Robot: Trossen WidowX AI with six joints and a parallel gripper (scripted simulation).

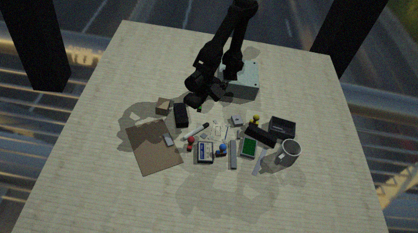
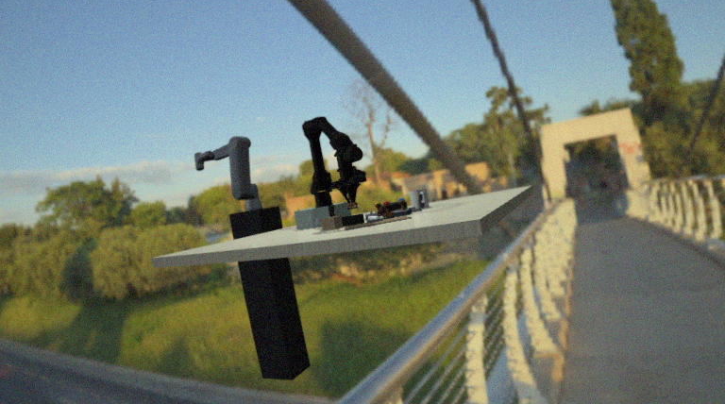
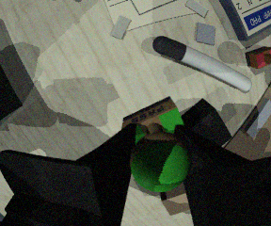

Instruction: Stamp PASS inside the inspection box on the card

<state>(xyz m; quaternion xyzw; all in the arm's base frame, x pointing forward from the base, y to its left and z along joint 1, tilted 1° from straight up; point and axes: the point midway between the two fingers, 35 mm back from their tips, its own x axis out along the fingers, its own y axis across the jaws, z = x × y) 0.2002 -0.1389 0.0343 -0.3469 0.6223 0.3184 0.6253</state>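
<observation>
The marker lies 70 mm below my gripper tip, 70 mm ahead of it and 10 mm to the left of it. From my gripper tip the other things lie so: green-knobbed stamp: right at my gripper tip; card: 100 mm to the left, 90 mm below, 70 mm ahead; cardboard box: 150 mm to the right, 60 mm below, 30 mm behind.
</observation>
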